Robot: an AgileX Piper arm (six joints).
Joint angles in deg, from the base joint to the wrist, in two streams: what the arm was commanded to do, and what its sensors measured. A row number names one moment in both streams.
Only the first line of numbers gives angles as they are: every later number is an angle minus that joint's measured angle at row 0.
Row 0, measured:
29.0 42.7 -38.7 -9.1 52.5 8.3
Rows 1 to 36, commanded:
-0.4 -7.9 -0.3 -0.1 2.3 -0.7
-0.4 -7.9 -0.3 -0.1 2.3 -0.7
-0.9 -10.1 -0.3 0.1 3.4 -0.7
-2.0 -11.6 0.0 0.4 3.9 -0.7
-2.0 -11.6 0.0 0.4 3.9 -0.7
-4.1 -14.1 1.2 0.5 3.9 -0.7
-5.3 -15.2 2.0 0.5 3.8 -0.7
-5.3 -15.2 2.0 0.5 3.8 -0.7
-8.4 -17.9 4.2 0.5 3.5 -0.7
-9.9 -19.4 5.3 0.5 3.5 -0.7
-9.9 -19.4 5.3 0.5 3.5 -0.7
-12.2 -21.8 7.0 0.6 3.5 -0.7
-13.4 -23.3 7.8 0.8 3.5 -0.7
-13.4 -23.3 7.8 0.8 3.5 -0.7
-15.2 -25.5 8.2 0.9 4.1 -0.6
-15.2 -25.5 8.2 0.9 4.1 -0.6
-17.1 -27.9 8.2 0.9 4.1 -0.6
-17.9 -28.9 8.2 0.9 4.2 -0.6
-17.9 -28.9 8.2 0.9 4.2 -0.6
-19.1 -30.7 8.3 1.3 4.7 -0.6
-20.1 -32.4 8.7 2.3 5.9 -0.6
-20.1 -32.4 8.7 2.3 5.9 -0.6
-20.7 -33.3 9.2 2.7 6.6 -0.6
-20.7 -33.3 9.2 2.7 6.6 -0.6
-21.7 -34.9 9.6 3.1 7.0 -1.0
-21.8 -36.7 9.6 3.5 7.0 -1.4
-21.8 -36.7 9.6 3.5 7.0 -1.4
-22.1 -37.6 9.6 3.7 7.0 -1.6
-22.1 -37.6 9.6 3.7 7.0 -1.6
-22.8 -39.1 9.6 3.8 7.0 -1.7
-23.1 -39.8 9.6 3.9 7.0 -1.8
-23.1 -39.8 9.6 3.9 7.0 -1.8
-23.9 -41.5 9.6 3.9 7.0 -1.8
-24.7 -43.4 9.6 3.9 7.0 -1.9
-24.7 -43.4 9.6 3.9 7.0 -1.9
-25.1 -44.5 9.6 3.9 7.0 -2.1
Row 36, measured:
-23.9 -41.8 9.5 3.7 6.9 -1.0
